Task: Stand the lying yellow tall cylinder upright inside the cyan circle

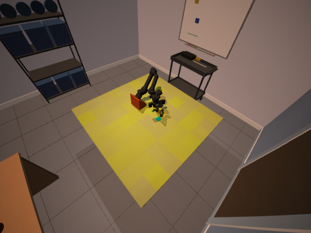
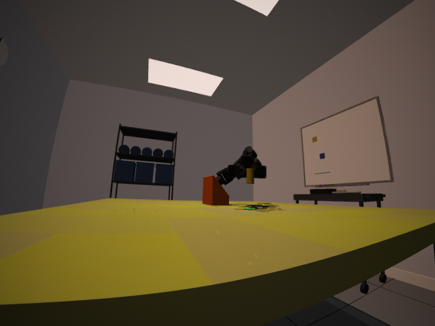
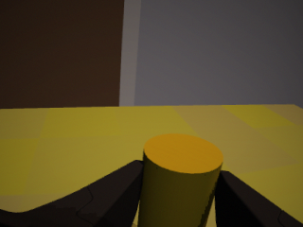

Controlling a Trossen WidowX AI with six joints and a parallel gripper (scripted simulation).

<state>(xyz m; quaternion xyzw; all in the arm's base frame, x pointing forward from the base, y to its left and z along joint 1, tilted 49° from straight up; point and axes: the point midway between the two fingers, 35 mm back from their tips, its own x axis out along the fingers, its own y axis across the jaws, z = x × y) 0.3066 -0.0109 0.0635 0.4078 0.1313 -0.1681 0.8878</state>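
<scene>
My gripper tip is 160 mm above the cyan circle. The rest, counted from my gripper tip: yellow tall cylinder: 20 mm below.
</scene>
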